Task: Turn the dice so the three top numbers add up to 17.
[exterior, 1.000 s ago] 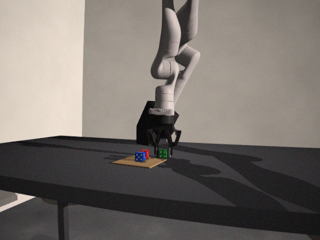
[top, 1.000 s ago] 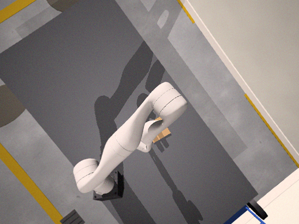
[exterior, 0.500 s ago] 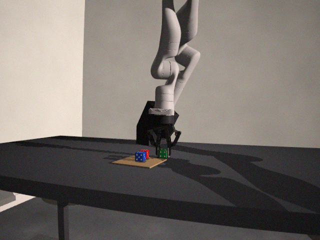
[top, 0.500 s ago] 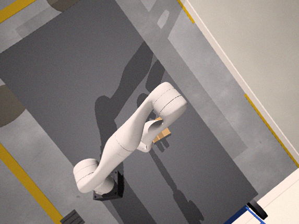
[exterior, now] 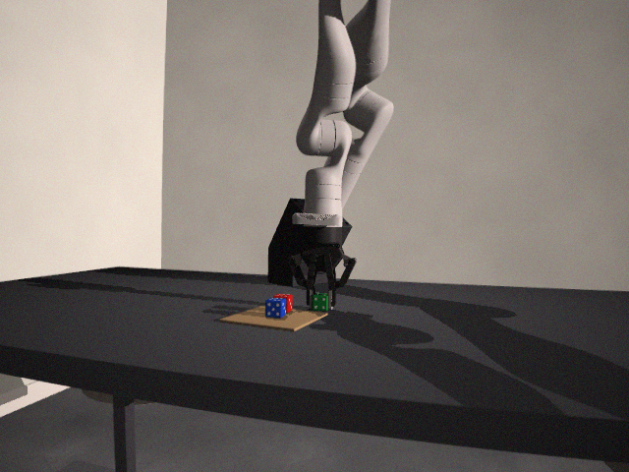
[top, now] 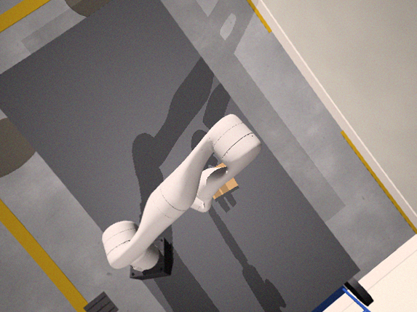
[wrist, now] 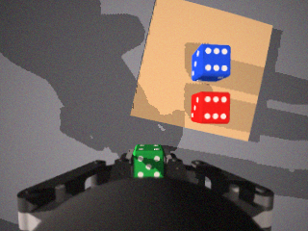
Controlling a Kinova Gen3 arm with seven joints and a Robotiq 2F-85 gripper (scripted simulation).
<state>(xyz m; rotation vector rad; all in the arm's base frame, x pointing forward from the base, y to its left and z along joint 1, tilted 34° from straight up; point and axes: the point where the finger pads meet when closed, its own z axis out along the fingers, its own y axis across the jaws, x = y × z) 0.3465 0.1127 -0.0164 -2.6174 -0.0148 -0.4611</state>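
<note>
The green die is 1 cm below my hand. Round my hand: red die (6 cm to the right, 6 cm ahead); tan mat (11 cm ahead, 5 cm to the right, 2 cm below); blue die (11 cm ahead, 5 cm to the right).
</note>
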